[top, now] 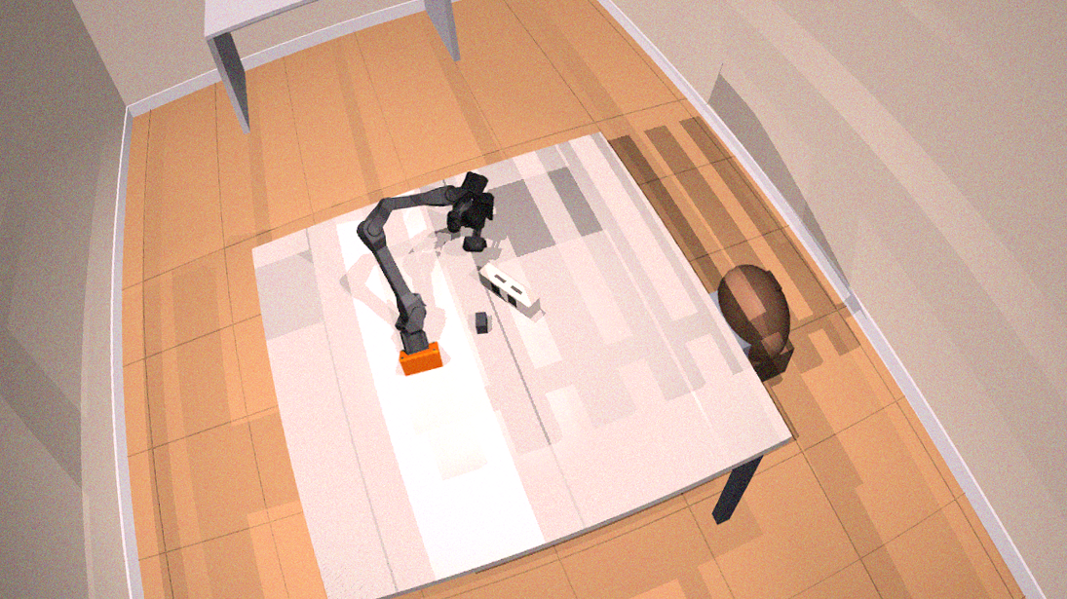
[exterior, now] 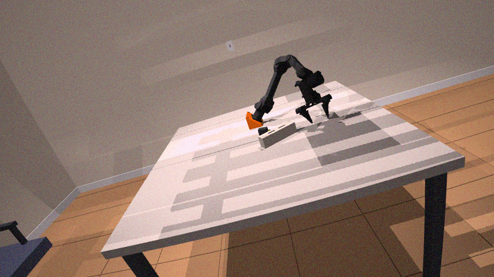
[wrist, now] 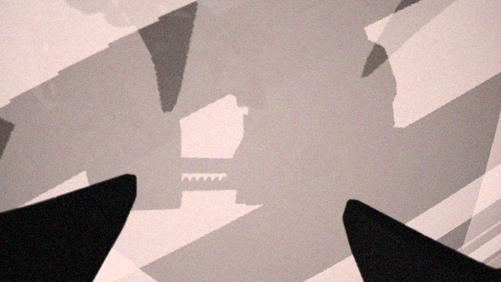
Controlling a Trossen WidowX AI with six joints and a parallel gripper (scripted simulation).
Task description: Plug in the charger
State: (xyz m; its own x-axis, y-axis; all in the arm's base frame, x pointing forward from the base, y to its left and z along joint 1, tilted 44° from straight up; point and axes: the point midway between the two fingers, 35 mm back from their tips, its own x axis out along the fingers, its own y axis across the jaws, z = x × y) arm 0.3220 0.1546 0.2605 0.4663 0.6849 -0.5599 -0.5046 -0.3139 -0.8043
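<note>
Now: gripper tip 13 cm past the dark grey charger, 27 cm to the left of it and 2 cm above it.
</note>
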